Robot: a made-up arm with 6 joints.
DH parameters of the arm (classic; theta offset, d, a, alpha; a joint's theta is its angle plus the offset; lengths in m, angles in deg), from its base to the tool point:
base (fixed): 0 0.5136 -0.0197 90
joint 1: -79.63 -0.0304 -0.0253 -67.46
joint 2: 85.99 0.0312 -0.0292 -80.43
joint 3: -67.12 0.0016 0.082 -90
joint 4: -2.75 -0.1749 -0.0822 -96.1
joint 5: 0 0.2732 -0.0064 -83.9
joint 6: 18.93 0 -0.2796 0
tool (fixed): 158.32 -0.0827 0 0
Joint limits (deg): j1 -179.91..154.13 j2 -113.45..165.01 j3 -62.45..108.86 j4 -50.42..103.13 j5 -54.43..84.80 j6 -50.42..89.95
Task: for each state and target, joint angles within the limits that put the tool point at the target. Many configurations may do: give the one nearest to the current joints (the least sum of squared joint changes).
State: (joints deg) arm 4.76 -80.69 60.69 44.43 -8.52 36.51
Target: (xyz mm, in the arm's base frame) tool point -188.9 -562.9 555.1
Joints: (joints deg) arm 24.54 -69.87 42.31 -0.97 -48.66 42.87
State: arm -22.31 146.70 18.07 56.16 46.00 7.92
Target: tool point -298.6 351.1 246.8
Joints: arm -42.99 139.82 17.02 67.56 -14.94 29.95
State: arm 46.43 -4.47 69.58 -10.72 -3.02 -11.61
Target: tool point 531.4 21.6 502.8
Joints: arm 59.53 10.50 73.19 -30.76 -23.34 8.98
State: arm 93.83 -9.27 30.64 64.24 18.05 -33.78
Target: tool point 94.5 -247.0 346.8
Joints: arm 107.73 13.36 42.54 38.93 20.38 -25.28
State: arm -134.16 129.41 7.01 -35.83 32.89 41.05
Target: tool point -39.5 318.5 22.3
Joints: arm -147.95 124.27 3.17 -38.61 41.18 27.76
